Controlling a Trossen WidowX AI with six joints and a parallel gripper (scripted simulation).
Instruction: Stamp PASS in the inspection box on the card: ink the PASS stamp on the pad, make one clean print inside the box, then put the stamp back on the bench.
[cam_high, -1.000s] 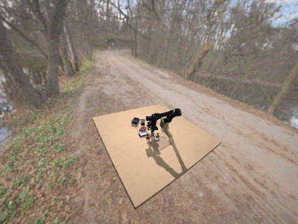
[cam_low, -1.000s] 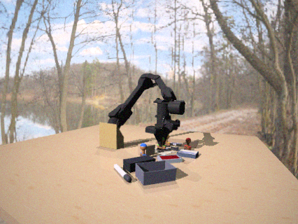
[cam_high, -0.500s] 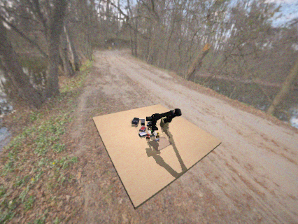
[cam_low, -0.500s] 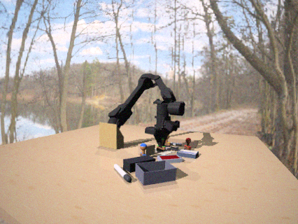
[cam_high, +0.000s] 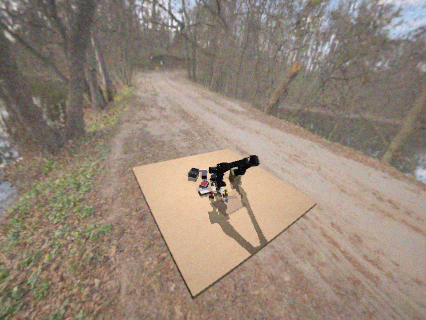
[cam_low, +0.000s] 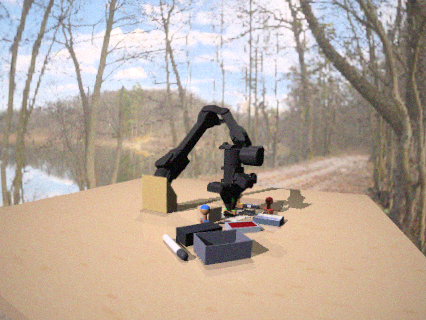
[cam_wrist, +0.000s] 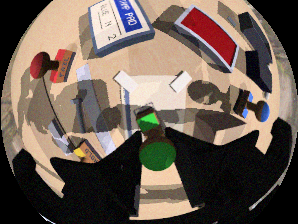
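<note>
The green-knobbed stamp is right at my gripper tip. Round my gripper tip: red ink pad: 120 mm to the right, 80 mm ahead, 20 mm below; red-knobbed stamp: 120 mm ahead, 70 mm to the left; yellow-knobbed stamp: 100 mm to the left, 10 mm behind.
</note>
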